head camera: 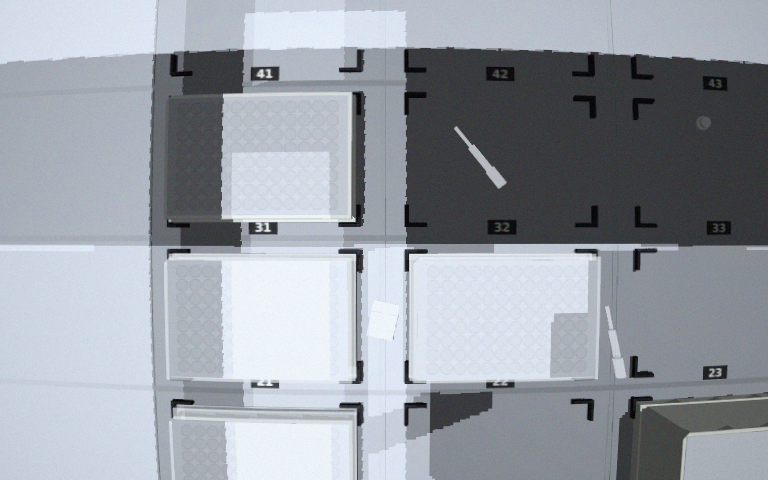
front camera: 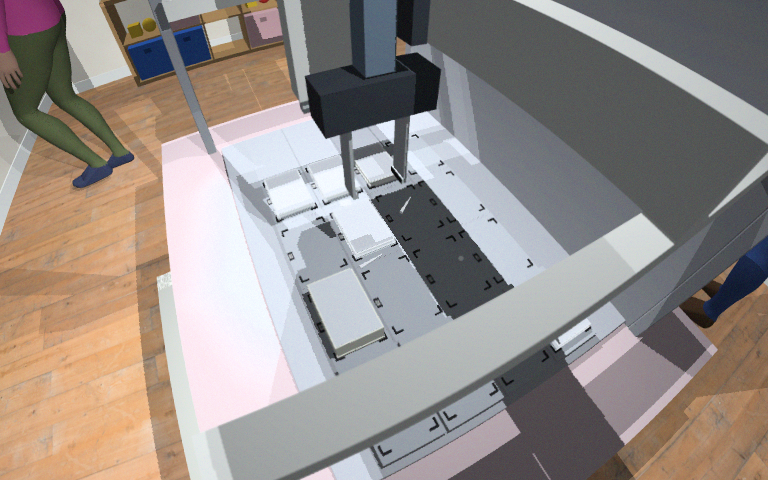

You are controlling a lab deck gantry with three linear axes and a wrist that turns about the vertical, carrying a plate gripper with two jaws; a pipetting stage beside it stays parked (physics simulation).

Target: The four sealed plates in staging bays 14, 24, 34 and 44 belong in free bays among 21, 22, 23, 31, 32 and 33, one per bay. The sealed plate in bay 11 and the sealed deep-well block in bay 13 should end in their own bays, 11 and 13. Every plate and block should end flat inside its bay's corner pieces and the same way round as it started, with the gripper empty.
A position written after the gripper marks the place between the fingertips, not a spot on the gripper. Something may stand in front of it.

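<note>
A pale card (head camera: 383, 318) is visible, together with a sealed plate (head camera: 473, 318) and a sealed plate (head camera: 275, 318). The front camera shows a sealed plate (front camera: 288, 193) and the gripper (front camera: 375, 184).
</note>
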